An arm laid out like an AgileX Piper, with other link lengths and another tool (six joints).
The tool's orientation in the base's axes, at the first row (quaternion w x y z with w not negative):
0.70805 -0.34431 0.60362 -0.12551
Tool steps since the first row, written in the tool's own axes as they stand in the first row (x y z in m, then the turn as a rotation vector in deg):
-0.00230 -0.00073 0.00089 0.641 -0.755 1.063
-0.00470 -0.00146 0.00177 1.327 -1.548 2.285
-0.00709 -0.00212 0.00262 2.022 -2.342 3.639
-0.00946 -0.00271 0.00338 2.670 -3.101 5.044
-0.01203 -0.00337 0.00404 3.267 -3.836 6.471
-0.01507 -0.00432 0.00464 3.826 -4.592 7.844
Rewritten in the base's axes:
0.00046 0.00113 0.00226 1.334 -0.575 0.026
0.00089 0.00232 0.00460 2.837 -1.152 0.048
0.00127 0.00354 0.00689 4.467 -1.690 0.068
0.00156 0.00477 0.00912 6.126 -2.157 0.103
0.00172 0.00603 0.01154 7.787 -2.570 0.163
0.00178 0.00734 0.01450 9.393 -2.993 0.263

